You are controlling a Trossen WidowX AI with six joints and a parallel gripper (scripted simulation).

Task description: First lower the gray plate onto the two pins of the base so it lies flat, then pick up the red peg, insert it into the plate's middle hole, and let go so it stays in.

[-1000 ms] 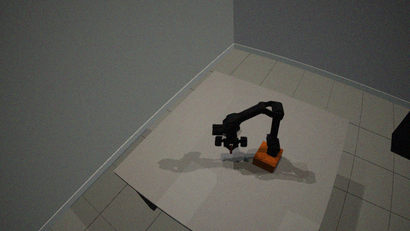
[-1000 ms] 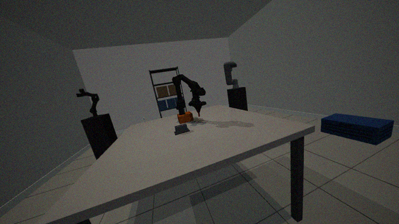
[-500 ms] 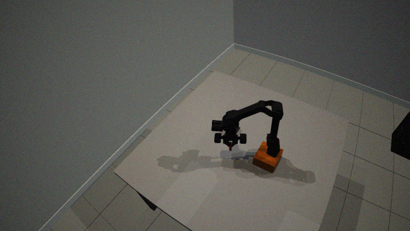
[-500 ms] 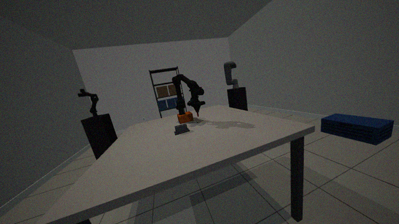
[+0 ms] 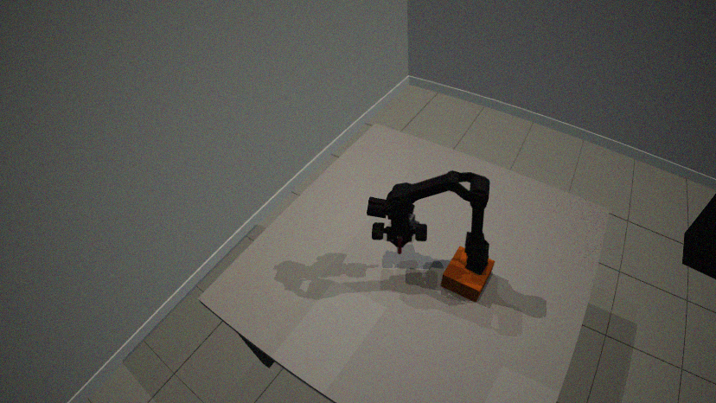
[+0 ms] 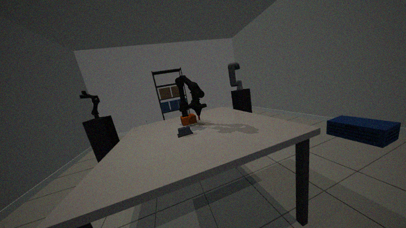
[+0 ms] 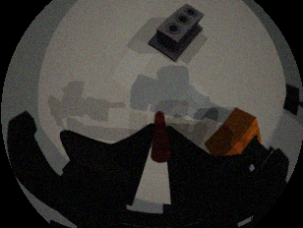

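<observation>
My gripper tip is now 150 mm to the left of the gray plate, 70 mm short of it and 70 mm above it. Round my gripper tip: dark base (150 mm to the right, 100 mm below, 70 mm ahead); then red peg (right at my gripper tip).
</observation>
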